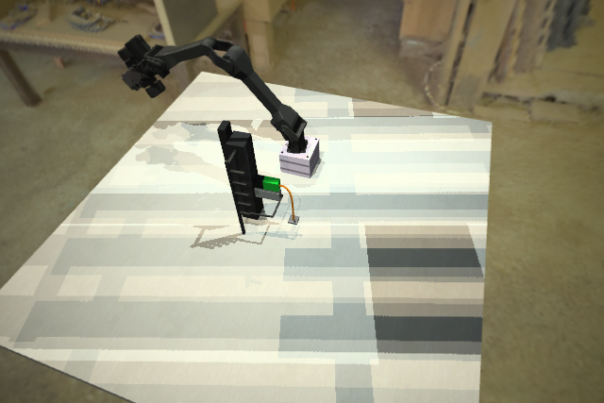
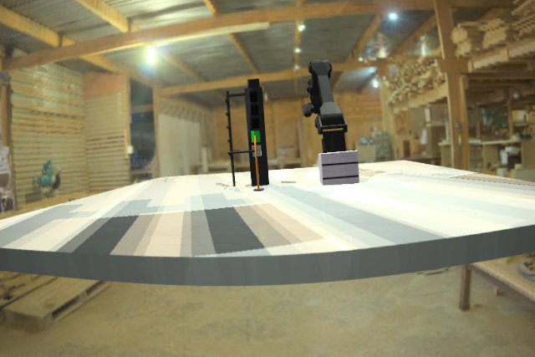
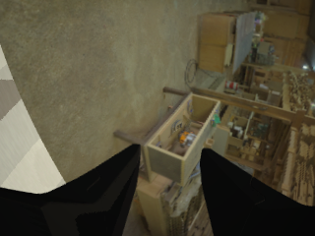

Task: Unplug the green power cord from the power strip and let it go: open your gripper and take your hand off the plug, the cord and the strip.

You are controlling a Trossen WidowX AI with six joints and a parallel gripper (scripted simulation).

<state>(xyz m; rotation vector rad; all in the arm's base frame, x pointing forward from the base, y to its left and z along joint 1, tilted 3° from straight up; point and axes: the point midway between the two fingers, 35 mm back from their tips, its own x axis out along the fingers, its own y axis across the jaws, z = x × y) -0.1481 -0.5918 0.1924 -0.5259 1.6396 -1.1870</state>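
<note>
The green plug is 400 mm ahead of my gripper tip, 570 mm to the left of it and 70 mm below it.
</note>
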